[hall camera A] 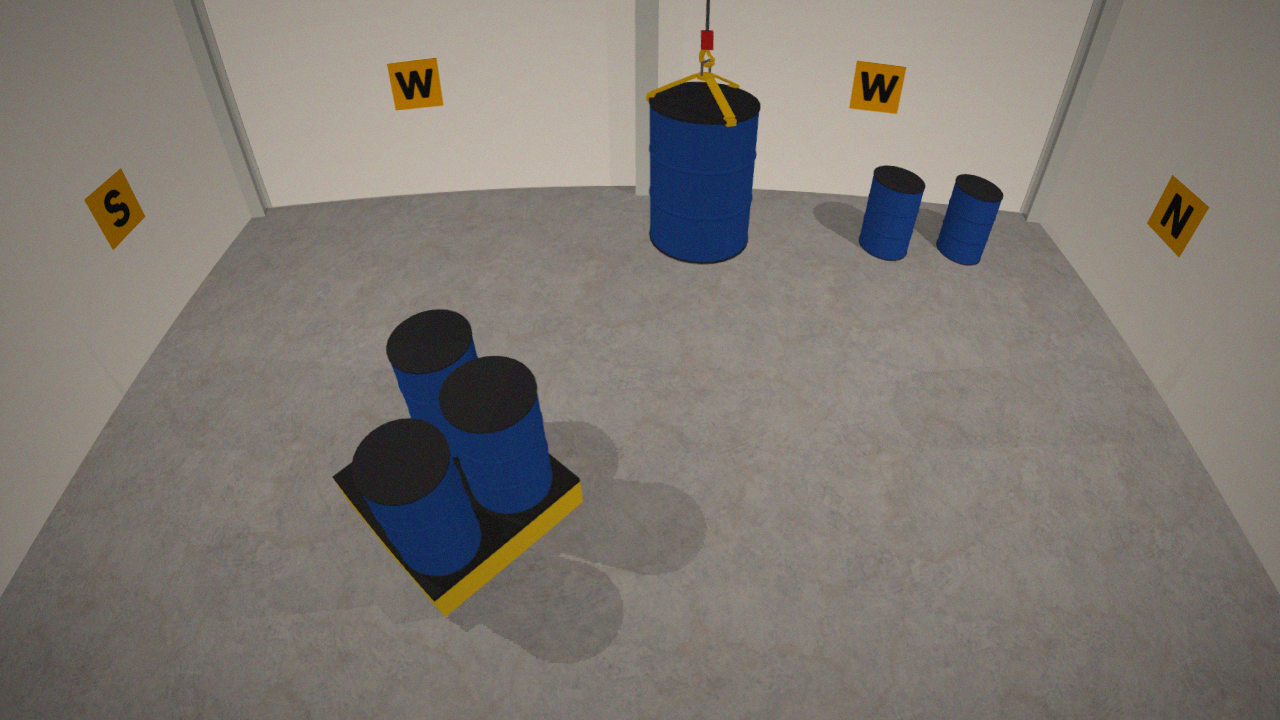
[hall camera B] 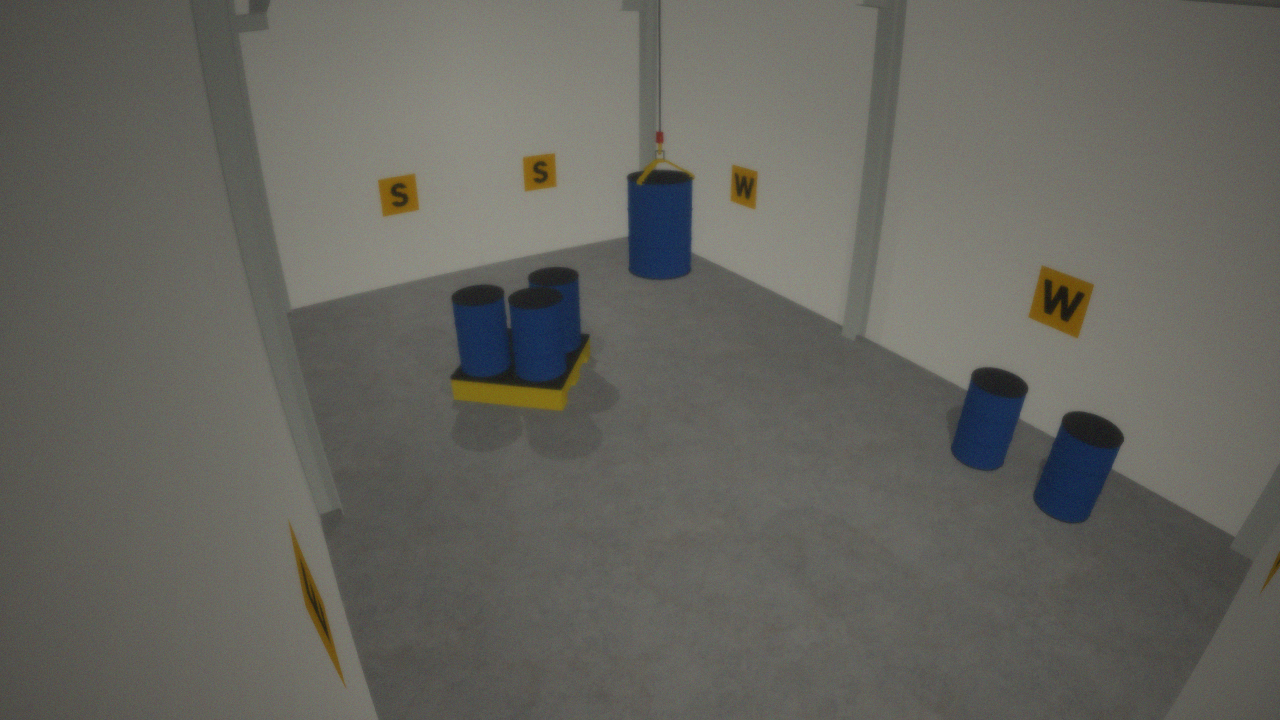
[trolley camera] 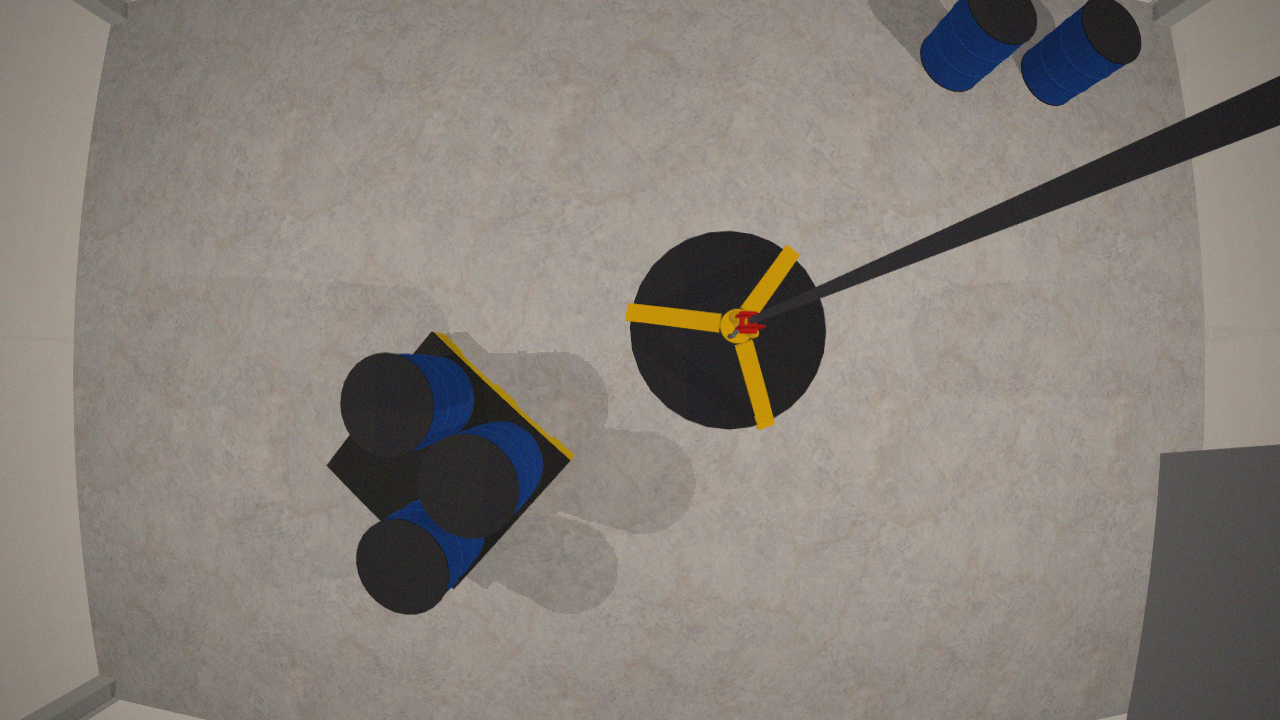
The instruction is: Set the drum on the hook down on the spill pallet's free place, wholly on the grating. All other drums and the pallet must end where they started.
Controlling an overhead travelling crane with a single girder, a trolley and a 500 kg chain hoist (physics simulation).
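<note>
My gripper, a yellow three-armed drum grab (hall camera A: 706, 101) (hall camera B: 664, 174) (trolley camera: 729, 329), is shut on a blue drum with a black lid (hall camera A: 700, 188) (hall camera B: 659, 228) (trolley camera: 689, 376). The drum hangs upright; in the trolley view it is to the right of the spill pallet (hall camera A: 514, 547) (hall camera B: 510, 394) (trolley camera: 375, 474), apart from it. Three blue drums stand on the yellow pallet's black grating: one (hall camera A: 429, 510) (trolley camera: 402, 565), a second (hall camera A: 505, 447) (trolley camera: 469, 486) and a third (hall camera A: 416, 394) (trolley camera: 386, 404). The free place is the left corner in the trolley view; drums largely hide it in both hall views.
Two more blue drums, one (hall camera A: 890, 214) (hall camera B: 989, 420) (trolley camera: 962, 44) and another (hall camera A: 969, 219) (hall camera B: 1076, 470) (trolley camera: 1069, 58), stand by the W wall towards the N side. A dark grey shape (trolley camera: 1217, 573) covers the lower right of the trolley view.
</note>
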